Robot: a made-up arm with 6 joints.
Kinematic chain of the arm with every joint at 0, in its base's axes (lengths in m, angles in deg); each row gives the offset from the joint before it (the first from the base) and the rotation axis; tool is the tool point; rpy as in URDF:
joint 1: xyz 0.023 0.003 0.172 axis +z
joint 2: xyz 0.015 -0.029 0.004 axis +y
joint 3: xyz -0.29 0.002 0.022 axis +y
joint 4: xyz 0.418 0.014 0.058 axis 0.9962 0 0.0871
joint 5: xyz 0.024 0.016 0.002 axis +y
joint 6: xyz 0.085 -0.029 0.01 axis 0.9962 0 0.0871
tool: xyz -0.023 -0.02 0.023 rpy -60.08 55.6 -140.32
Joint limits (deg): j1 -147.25..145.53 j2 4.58..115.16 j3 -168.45..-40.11 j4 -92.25..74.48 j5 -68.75..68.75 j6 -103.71..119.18
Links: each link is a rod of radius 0.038 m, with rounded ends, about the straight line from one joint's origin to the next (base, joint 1, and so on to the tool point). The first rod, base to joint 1, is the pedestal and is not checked.
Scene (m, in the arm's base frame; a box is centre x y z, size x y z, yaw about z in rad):
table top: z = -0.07
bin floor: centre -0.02 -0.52 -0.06 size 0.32 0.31 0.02 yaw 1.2
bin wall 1: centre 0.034 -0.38 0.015 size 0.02 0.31 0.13 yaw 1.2
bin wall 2: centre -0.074 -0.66 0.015 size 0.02 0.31 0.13 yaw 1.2
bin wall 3: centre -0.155 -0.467 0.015 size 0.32 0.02 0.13 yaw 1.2
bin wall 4: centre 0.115 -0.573 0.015 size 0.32 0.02 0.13 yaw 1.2
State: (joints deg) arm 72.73 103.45 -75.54 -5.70 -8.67 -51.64
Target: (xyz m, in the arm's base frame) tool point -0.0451 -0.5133 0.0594
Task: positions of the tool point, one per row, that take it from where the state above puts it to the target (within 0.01 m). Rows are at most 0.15 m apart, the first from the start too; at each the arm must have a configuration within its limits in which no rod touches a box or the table.
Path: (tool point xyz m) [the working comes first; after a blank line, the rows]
Joints at the target: -94.68 115.16 -59.86 1.03 11.21 -39.94
Straight joint move there: touches bin wall 1, bin wall 4.

1: 0.3415 0.4983 0.3084
2: 0.4487 0.4026 0.3007
3: 0.5284 0.2845 0.2929
4: 0.5764 0.1517 0.2850
5: 0.5902 0.0126 0.2771
6: 0.5697 -0.1242 0.2692
7: 0.5169 -0.2504 0.2612
8: 0.4356 -0.3586 0.2531
9: 0.3316 -0.4427 0.2452
10: 0.2116 -0.4979 0.2372
11: 0.0833 -0.5216 0.2292
12: -0.0451 -0.5133 0.2212
13: -0.0456 -0.5198 0.1409
14: -0.0451 -0.5133 0.0594

